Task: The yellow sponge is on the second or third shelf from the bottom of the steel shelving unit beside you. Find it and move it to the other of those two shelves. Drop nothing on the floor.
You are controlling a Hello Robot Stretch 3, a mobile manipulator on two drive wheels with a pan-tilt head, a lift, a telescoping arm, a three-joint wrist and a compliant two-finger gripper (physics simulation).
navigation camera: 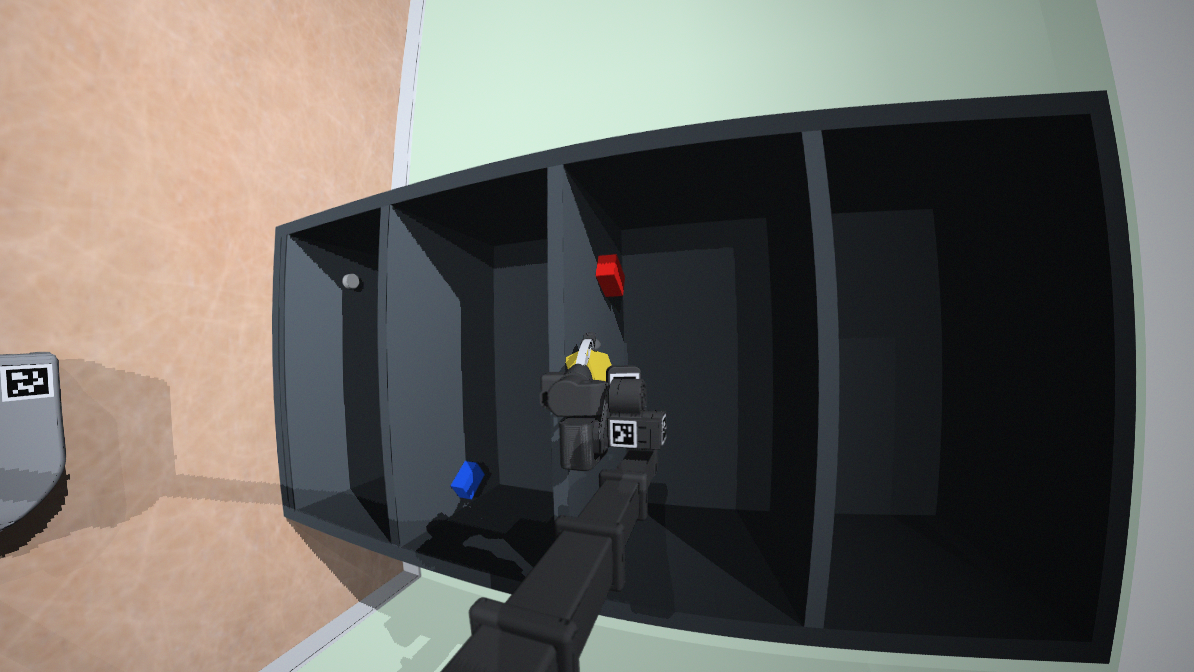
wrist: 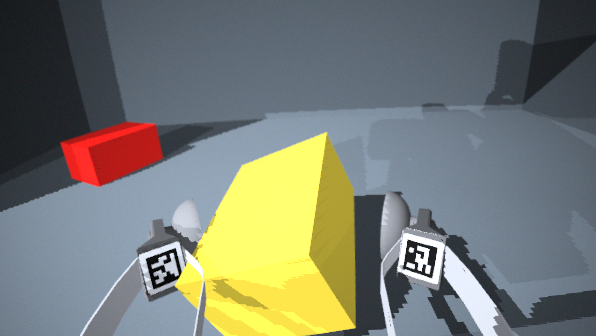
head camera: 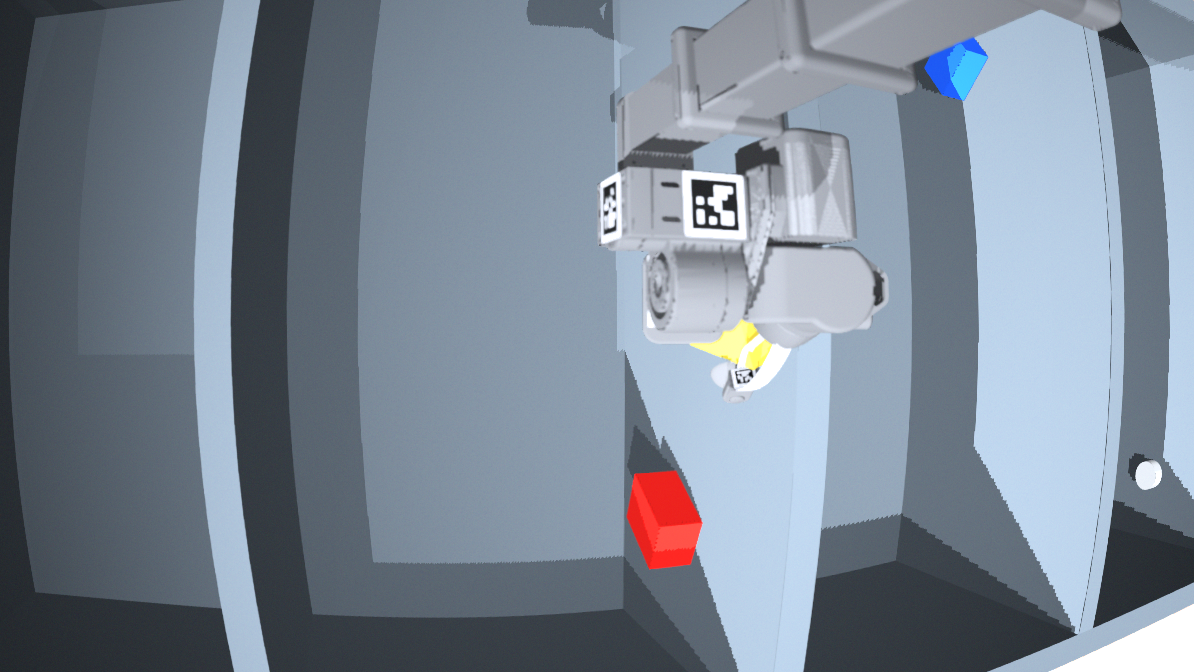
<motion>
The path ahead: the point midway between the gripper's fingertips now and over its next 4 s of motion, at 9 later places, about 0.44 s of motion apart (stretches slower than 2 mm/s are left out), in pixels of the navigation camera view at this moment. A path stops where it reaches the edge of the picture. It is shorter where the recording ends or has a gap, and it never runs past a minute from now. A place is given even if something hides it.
The gripper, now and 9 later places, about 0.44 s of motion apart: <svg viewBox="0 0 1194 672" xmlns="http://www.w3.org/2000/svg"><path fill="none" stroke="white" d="M591 371L592 373L596 374L596 374L593 375L585 378L573 383L557 390L538 397L521 403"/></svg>
</motion>
